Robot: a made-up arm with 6 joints. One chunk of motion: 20 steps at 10 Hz.
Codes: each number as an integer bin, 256 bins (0 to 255) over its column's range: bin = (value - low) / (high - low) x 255, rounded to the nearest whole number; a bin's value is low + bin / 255 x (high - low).
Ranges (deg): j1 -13..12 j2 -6..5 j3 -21..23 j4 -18..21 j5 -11..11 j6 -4..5
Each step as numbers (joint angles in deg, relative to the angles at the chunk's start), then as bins.
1 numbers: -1.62 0.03 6.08 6.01 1.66 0.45
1 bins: 116 140 157 157 147 126
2 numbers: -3.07 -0.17 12.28 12.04 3.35 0.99
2 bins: 101 135 193 196 166 141
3 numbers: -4.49 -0.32 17.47 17.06 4.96 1.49
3 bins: 87 132 223 229 185 156
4 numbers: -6.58 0.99 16.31 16.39 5.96 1.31
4 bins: 65 162 216 225 197 150
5 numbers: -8.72 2.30 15.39 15.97 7.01 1.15
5 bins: 44 192 211 222 209 146
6 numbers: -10.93 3.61 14.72 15.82 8.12 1.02
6 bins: 21 223 207 221 222 142
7 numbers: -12.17 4.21 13.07 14.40 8.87 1.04
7 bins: 8 237 197 212 230 143
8 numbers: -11.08 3.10 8.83 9.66 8.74 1.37
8 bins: 20 211 173 181 229 152
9 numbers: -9.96 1.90 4.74 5.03 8.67 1.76
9 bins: 31 183 149 151 228 163
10 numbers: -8.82 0.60 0.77 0.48 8.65 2.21
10 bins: 43 153 126 121 228 176
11 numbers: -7.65 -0.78 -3.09 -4.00 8.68 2.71
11 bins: 55 121 104 92 228 190
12 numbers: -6.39 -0.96 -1.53 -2.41 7.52 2.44
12 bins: 67 117 113 102 215 182
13 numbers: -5.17 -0.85 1.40 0.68 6.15 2.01
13 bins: 80 119 130 122 199 170
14 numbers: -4.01 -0.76 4.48 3.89 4.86 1.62
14 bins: 92 121 148 143 184 159
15 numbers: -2.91 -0.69 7.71 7.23 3.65 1.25
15 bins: 103 123 166 165 170 149
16 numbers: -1.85 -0.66 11.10 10.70 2.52 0.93
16 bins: 114 124 186 188 157 140
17 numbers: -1.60 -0.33 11.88 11.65 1.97 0.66
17 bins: 116 131 191 194 150 132
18 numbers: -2.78 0.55 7.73 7.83 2.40 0.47
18 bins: 104 152 167 169 155 127
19 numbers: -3.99 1.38 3.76 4.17 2.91 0.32
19 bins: 92 171 143 145 161 122
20 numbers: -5.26 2.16 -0.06 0.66 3.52 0.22
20 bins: 79 189 121 122 168 120
